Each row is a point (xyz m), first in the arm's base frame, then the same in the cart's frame.
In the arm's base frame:
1: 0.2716 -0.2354 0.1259
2: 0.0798 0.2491 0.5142
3: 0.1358 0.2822 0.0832
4: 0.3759 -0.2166 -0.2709
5: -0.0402 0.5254 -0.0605
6: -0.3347 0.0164 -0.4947
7: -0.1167 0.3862 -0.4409
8: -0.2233 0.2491 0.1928
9: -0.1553 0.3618 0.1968
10: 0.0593 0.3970 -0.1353
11: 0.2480 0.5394 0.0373
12: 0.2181 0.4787 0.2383
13: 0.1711 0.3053 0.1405
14: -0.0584 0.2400 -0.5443
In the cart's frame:
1: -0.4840 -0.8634 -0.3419
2: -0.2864 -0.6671 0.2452
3: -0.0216 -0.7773 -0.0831
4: -0.2570 -1.0161 -0.6482
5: 0.2815 -0.6409 -0.0676
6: 0.1573 -0.3597 -0.7308
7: 0.3961 -0.5996 -0.4614
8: -0.0614 -0.4061 -0.0313
9: 0.0182 -0.4823 0.0408
10: 0.2064 -0.7377 -0.1979
11: 0.1974 -0.9153 0.0346
12: 0.0378 -0.8564 0.1612
13: -0.0405 -0.8072 -0.0213
14: 0.3286 -0.6576 -0.6274

